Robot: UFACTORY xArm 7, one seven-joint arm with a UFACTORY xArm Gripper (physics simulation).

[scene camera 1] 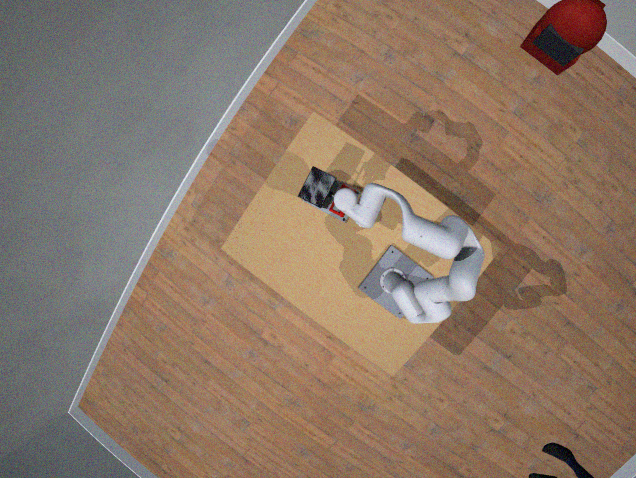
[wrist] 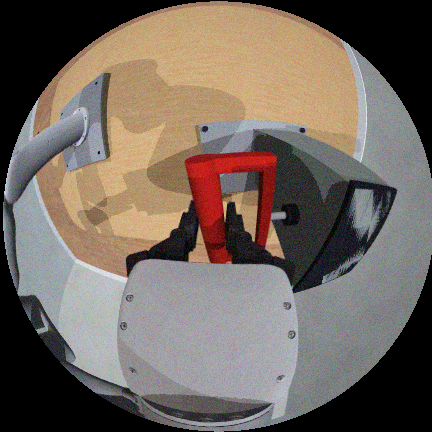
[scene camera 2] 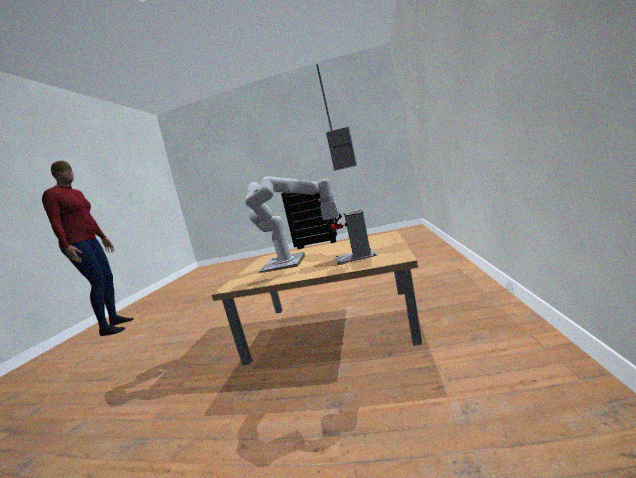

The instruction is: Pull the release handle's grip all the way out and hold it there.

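Note:
The release handle's red grip (scene camera 1: 337,212) (scene camera 2: 336,226) (wrist: 204,187) is a rectangular loop with a thick outer bar. A short pale rod (wrist: 278,216) joins it to a black collar (wrist: 291,214) on the tall grey housing (scene camera 1: 317,187) (scene camera 2: 357,233) (wrist: 305,167). The loop stands a little off the housing's face. My gripper (wrist: 211,211) has its black fingers on both sides of the thick outer bar, close against it, and is shut on it. In scene camera 1 the wrist hides the fingers. The lower end of the loop is partly hidden behind the right finger in the wrist view.
The housing's base plate (wrist: 225,131) and my arm's base plate (scene camera 1: 375,285) (scene camera 2: 267,266) (wrist: 100,130) are on the wooden table (scene camera 1: 287,272) (scene camera 2: 313,280) (wrist: 225,50). A person (scene camera 2: 71,215) stands at the left of the room. A dark box (scene camera 2: 340,149) hangs behind the table.

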